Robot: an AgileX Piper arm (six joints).
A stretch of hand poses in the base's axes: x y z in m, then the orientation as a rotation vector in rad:
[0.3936, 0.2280, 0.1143, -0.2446, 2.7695, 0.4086]
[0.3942, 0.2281, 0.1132, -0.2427, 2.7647, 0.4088]
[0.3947, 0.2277, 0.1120, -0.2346, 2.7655, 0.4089]
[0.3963, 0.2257, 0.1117, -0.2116, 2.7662, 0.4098]
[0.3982, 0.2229, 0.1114, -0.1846, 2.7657, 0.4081]
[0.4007, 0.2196, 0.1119, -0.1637, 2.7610, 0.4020]
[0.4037, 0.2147, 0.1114, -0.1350, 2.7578, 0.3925]
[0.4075, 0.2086, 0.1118, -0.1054, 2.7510, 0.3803]
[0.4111, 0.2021, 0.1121, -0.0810, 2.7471, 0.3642]
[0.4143, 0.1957, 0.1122, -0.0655, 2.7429, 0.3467]
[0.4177, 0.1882, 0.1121, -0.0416, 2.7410, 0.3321]
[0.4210, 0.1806, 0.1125, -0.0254, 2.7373, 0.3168]
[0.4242, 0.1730, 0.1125, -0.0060, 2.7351, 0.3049]
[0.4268, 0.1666, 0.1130, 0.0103, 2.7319, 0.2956]
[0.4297, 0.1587, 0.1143, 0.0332, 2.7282, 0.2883]
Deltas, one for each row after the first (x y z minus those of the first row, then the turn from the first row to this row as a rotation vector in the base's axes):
[0.0006, 0.0001, -0.0011, 0.0012, -0.0046, -0.0016]
[0.0011, -0.0003, -0.0023, 0.0021, -0.0036, -0.0072]
[0.0027, -0.0023, -0.0026, 0.0054, -0.0020, -0.0230]
[0.0046, -0.0051, -0.0029, 0.0077, -0.0017, -0.0419]
[0.0071, -0.0084, -0.0024, 0.0069, -0.0065, -0.0576]
[0.0101, -0.0133, -0.0029, 0.0045, -0.0098, -0.0791]
[0.0139, -0.0194, -0.0025, 0.0010, -0.0167, -0.1020]
[0.0175, -0.0259, -0.0022, -0.0063, -0.0216, -0.1215]
[0.0207, -0.0323, -0.0021, -0.0156, -0.0275, -0.1352]
[0.0241, -0.0398, -0.0022, -0.0224, -0.0298, -0.1540]
[0.0274, -0.0474, -0.0018, -0.0304, -0.0344, -0.1678]
[0.0306, -0.0550, -0.0018, -0.0359, -0.0366, -0.1832]
[0.0332, -0.0614, -0.0013, -0.0398, -0.0395, -0.1962]
[0.0361, -0.0693, 0.0000, -0.0416, -0.0417, -0.2136]

